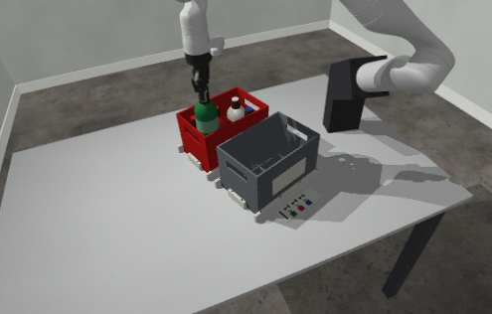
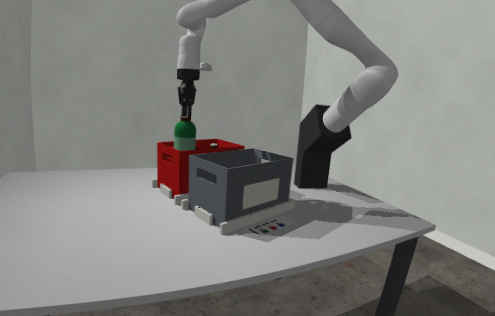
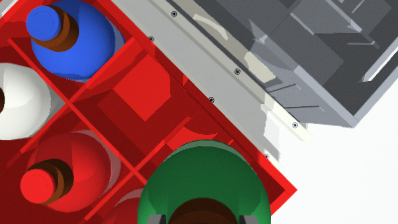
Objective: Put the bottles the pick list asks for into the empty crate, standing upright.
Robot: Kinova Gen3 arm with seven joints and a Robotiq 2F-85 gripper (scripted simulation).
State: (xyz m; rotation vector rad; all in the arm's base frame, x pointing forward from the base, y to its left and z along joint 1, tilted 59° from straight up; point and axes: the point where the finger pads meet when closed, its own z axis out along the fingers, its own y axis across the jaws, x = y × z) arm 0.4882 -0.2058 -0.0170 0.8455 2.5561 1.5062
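Now: the green-label bottle 70 mm below my hand. The rest, counted from my hand: red crate: 70 mm behind, 70 mm to the right, 210 mm below; then blue-label bottle: 160 mm behind, 50 mm to the right, 210 mm below; then white-label bottle: 140 mm behind, 140 mm to the right, 210 mm below.
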